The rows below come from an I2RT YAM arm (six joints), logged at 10 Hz.
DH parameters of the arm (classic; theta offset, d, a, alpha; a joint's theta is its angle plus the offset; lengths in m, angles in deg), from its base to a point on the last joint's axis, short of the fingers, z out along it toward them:
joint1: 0 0.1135 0.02 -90
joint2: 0 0 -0.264 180
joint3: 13.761 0 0.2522 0
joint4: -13.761 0 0.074 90
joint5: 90 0 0 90
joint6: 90 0.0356 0 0
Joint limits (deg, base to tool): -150..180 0..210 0..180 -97..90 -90..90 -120..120
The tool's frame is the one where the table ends.
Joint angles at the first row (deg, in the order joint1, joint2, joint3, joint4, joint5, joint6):
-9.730, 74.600, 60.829, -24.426, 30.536, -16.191
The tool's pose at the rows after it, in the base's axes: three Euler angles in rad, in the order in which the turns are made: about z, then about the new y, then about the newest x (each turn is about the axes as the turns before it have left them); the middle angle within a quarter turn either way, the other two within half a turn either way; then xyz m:
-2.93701 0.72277 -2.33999 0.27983 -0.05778 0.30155
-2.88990 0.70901 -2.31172 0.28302 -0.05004 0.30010
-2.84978 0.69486 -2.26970 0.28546 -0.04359 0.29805
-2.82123 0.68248 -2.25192 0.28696 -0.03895 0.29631
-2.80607 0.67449 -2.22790 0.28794 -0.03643 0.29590
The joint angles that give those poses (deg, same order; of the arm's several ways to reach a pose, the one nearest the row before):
-7.939, 74.705, 60.313, -23.305, 31.452, -17.205
-6.223, 75.052, 60.078, -22.372, 32.380, -18.473
-4.708, 75.319, 59.509, -20.885, 34.204, -19.835
-3.706, 75.516, 59.172, -20.176, 34.807, -20.792
-3.076, 75.652, 58.995, -19.478, 36.001, -21.490

